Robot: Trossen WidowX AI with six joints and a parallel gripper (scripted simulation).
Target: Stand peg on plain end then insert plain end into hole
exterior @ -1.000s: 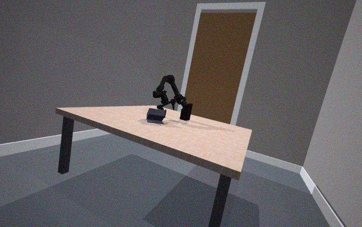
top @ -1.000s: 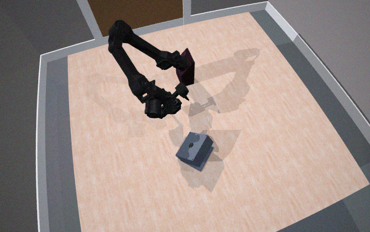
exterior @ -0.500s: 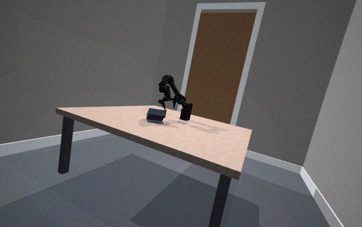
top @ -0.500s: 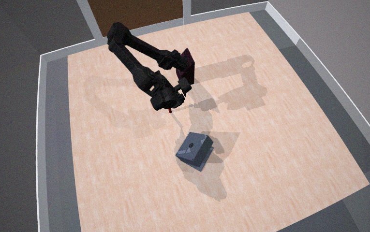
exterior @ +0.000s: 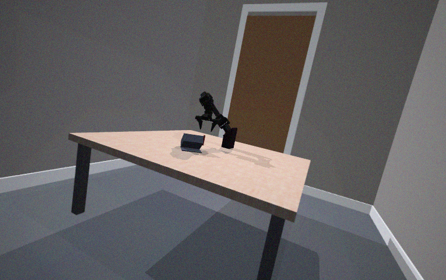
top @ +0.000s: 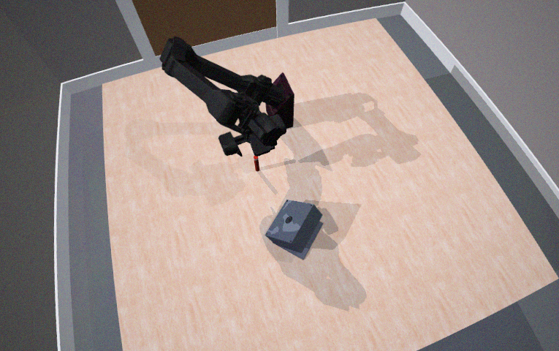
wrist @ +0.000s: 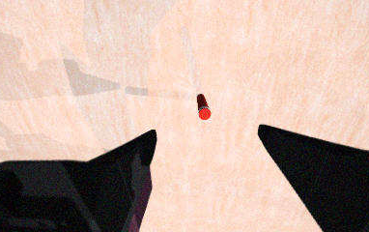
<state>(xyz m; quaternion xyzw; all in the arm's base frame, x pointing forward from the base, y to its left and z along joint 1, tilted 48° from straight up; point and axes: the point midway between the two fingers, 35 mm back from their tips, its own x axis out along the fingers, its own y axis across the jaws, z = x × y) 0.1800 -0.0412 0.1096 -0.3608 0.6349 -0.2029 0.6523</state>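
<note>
Now: the red peg 60 mm below my gripper tip. From my gripper tip the other things lie so: sloped panel 240 mm ahead, 70 mm below, 60 mm to the left.
</note>
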